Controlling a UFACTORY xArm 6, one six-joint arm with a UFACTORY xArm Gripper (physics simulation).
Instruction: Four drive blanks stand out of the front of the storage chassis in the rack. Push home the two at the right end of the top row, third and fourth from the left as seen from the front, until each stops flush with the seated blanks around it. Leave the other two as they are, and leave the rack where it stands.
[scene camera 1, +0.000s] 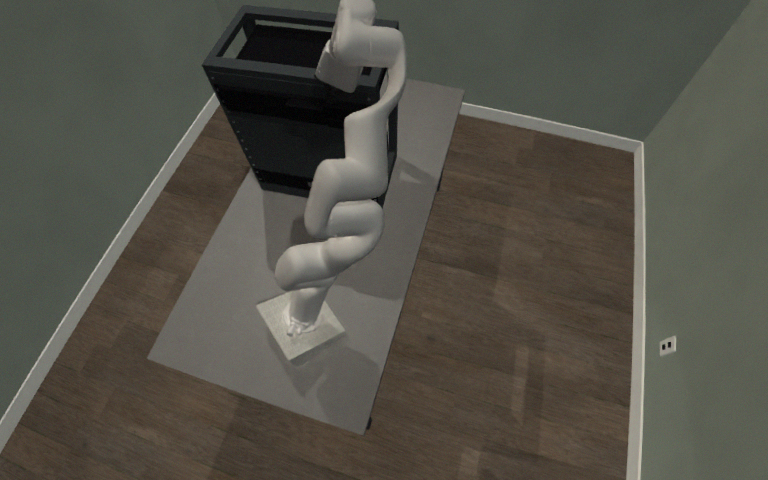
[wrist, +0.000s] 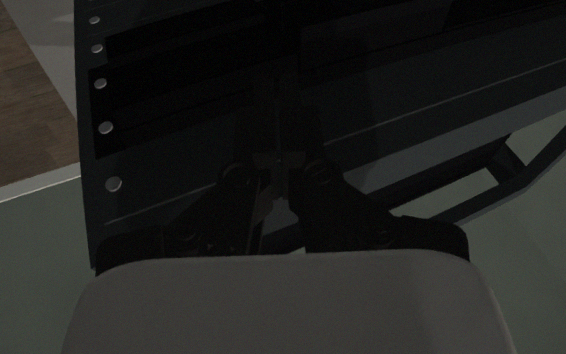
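Where they show: gripper, between the fingertips: (scene camera 1: 330, 99) (wrist: 276, 101); arm's base, origin of its link: (scene camera 1: 302, 316).
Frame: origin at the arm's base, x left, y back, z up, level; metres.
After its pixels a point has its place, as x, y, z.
Note:
The dark rack (scene camera 1: 266, 70) @(0.152, -0.500, 0.546) (wrist: 100, 210) @(-0.147, -0.489, 0.515) stands upright at the back of the grey mat. A black band (scene camera 1: 254, 105) @(0.215, -0.477, 0.430) (wrist: 150, 100) @(-0.101, -0.461, 0.478) crosses the upper part of its front. The drive blanks cannot be made out in either view; the front is very dark, and the arm covers its right part in the scene view. My gripper (wrist: 276, 101) @(-0.048, -0.435, 0.533) is shut and empty, its fingers together in front of the rack's upper front in the wrist view. Its tips are nearly lost against the black, so contact cannot be told. In the scene view its fingers are hidden.
The white arm (scene camera 1: 365, 135) @(-0.212, -0.189, 0.696) rises from a pale base plate (scene camera 1: 277, 325) @(0.059, 0.053, 0.035) on the grey mat (scene camera 1: 215, 305) @(0.342, 0.010, -0.076) and reaches to the rack's upper right. The rack's open top frame shows at the right in the wrist view. Green walls stand behind the rack and at the right.

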